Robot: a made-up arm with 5 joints.
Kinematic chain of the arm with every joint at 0, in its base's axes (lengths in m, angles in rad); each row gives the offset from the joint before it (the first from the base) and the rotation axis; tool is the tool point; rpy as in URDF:
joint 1: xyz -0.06 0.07 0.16 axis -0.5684 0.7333 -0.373
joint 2: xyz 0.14 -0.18 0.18 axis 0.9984 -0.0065 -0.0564
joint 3: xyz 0.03 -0.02 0 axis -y
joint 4: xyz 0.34 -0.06 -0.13 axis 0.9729 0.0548 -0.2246
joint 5: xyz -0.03 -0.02 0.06 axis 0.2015 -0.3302 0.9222
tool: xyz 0.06 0 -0.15 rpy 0 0 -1.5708
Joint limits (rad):
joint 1: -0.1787..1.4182
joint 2: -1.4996..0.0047
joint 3: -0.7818..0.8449
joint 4: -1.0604..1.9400
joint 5: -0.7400..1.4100
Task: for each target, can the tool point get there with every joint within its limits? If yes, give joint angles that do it. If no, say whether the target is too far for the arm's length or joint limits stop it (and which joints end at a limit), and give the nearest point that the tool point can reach.
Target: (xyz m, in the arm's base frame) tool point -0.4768 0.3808 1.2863
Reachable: no: too far | nearest point 0.3333 0.0363 0.6194 | short by 1.104 m
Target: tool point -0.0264 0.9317 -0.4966
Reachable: no: too far | nearest point 0.2391 -0.0522 0.0050 | short by 1.136 m
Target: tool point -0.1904 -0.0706 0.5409
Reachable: no: joint limits stop it (at a limit: joint 1, joint 3, joint 5) | nearest point -0.0869 -0.3895 0.3458 | short by 0.388 m
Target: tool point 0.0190 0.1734 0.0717
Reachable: no: joint limits stop it (at a limit: joint 1, joint 2, joint 3, joint 5) | nearest point 0.2361 -0.0492 0.0132 | short by 0.316 m
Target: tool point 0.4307 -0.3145 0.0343
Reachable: yes | joints 1.1653 -0.7975 0.5023 1.2773 0.1185
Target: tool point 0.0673 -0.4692 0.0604
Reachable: yes | joints 1.2791 -0.1796 -0.3089 0.0608 0.5119
